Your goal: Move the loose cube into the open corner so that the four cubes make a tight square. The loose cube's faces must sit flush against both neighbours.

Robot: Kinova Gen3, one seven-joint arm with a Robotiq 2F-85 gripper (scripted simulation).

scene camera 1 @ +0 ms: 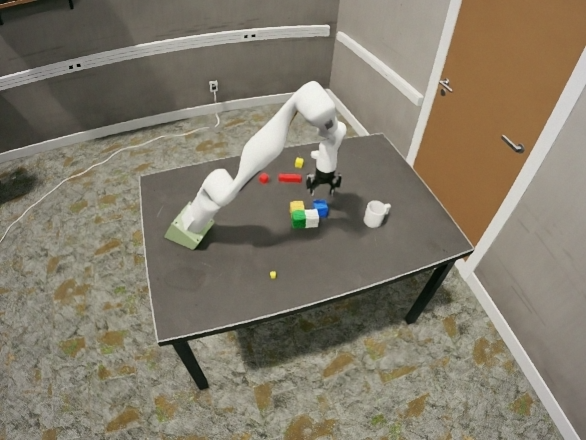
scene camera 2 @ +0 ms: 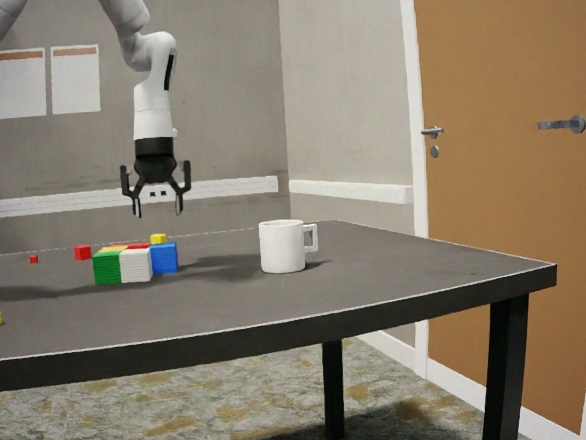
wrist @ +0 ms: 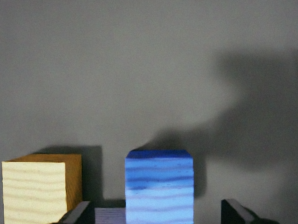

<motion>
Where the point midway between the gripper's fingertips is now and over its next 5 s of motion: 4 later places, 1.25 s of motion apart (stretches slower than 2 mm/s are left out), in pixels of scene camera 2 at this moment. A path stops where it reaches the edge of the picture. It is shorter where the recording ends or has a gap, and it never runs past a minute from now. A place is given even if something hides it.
The gripper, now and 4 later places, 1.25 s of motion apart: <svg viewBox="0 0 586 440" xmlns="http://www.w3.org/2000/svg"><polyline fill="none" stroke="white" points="158,216 159,215 164,219 177,217 186,213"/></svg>
</motion>
